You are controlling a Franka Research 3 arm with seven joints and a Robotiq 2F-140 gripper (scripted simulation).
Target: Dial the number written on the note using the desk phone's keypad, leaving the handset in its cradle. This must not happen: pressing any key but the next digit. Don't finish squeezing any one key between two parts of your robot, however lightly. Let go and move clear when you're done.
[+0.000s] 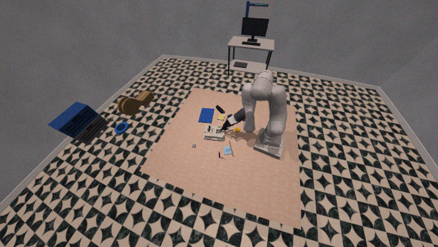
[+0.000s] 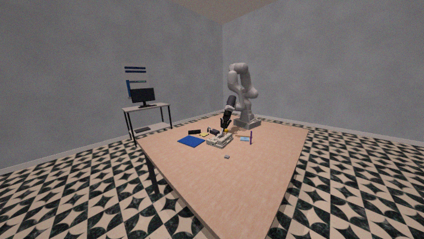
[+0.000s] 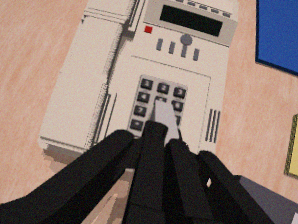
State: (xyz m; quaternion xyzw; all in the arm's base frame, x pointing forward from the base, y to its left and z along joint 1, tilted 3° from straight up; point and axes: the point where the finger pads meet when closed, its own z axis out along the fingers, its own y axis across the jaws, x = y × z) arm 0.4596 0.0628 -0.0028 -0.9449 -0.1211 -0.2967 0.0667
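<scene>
My hand is 40 mm short of the handset, 90 mm to the right of it and 20 mm above it. Also, from my hand: pencil 160 mm behind, 140 mm to the left, 60 mm below; purple pen 100 mm behind, 260 mm to the left, 10 mm below; yellow disc 150 mm behind, 100 mm to the right, 60 mm below.
</scene>
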